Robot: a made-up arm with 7 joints.
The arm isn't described. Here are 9 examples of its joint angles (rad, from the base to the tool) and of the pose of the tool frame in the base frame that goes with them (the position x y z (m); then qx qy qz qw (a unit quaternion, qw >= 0)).
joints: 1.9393 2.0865 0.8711 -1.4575 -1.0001 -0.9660 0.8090
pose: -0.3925 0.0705 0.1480 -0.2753 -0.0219 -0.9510 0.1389
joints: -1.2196 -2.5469 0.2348 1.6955 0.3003 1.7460 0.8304
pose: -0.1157 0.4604 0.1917 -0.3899 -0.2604 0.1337 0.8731
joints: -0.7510 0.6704 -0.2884 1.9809 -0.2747 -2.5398 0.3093
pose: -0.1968 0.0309 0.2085 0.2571 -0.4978 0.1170 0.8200
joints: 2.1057 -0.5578 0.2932 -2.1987 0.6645 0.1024 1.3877
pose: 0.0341 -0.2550 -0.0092 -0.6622 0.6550 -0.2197 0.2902
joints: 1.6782 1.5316 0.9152 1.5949 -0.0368 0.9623 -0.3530
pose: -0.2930 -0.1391 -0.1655 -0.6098 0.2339 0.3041 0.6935
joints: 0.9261 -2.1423 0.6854 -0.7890 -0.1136 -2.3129 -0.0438
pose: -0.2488 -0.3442 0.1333 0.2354 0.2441 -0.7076 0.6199
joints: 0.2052 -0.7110 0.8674 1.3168 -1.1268 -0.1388 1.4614
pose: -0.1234 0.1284 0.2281 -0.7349 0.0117 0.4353 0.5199
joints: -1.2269 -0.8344 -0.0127 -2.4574 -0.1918 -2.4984 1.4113
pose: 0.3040 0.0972 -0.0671 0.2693 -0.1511 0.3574 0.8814
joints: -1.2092 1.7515 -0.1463 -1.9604 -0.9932 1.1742 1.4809
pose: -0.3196 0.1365 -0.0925 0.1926 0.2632 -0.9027 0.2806
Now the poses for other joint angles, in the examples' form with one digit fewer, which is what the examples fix.
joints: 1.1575 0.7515 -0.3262 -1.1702 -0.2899 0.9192 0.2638
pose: -0.146 -0.009 -0.067 0.026 0.667 -0.465 0.581
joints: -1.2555 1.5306 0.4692 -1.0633 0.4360 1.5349 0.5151
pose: -0.220 0.463 0.092 0.128 0.258 0.894 0.344
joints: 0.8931 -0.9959 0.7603 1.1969 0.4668 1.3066 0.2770
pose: -0.382 0.135 0.290 0.103 0.344 0.772 0.524
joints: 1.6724 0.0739 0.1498 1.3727 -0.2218 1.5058 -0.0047
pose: -0.347 0.112 -0.032 -0.354 0.052 0.660 0.661
